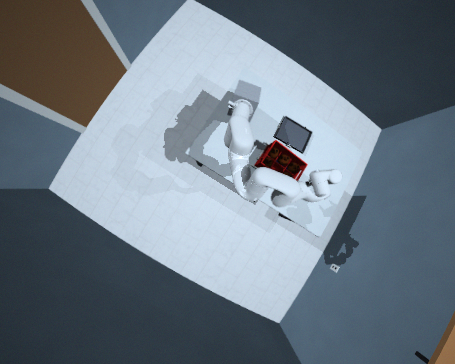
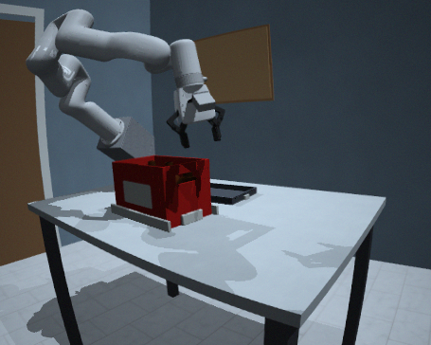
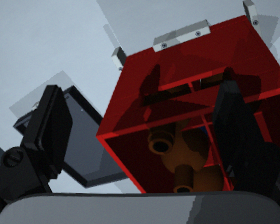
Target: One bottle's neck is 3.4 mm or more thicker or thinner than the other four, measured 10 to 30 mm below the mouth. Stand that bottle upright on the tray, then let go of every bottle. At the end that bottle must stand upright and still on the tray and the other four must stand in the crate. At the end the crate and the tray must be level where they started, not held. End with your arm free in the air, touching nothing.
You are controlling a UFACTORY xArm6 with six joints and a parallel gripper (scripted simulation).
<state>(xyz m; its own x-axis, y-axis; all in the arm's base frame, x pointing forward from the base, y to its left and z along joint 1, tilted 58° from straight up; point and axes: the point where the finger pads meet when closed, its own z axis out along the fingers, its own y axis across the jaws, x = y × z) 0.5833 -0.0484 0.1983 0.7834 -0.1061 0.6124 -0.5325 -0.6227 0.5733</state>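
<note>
Now: the red crate 190 mm behind my hand, 150 mm below it and 30 mm to the left of it. Round my hand: glass bottle (270 mm behind, 150 mm below, 90 mm to the left); then dark tray (320 mm to the left, 230 mm below, 150 mm behind).
</note>
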